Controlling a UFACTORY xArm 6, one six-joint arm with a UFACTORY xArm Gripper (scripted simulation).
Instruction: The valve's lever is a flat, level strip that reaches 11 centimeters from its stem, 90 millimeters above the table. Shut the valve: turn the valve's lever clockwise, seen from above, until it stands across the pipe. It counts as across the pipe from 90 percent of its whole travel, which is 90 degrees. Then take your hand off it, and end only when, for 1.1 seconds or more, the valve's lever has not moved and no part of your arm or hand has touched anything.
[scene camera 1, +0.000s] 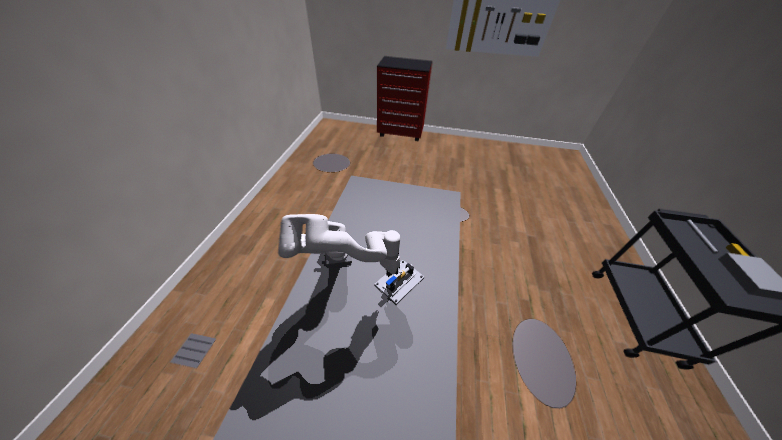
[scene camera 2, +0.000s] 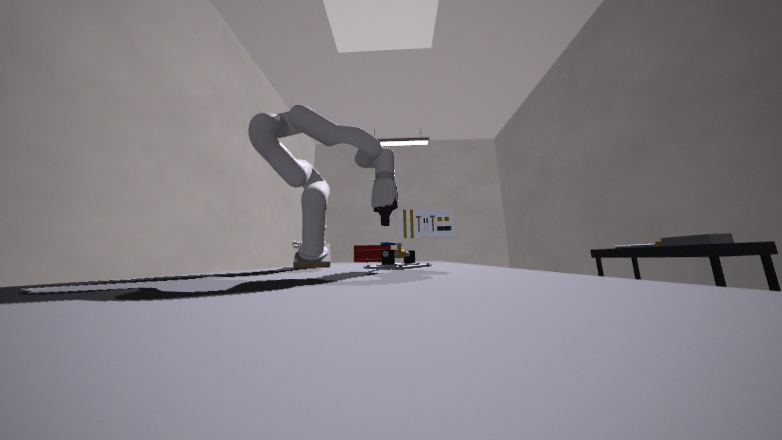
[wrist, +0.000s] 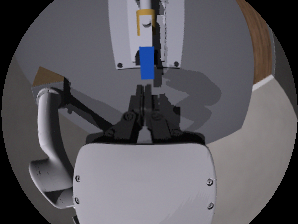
In view: the gripper (scene camera 2: 385, 225) and a valve lever (wrist: 146, 50).
The gripper also shows in the wrist view (wrist: 144, 94).
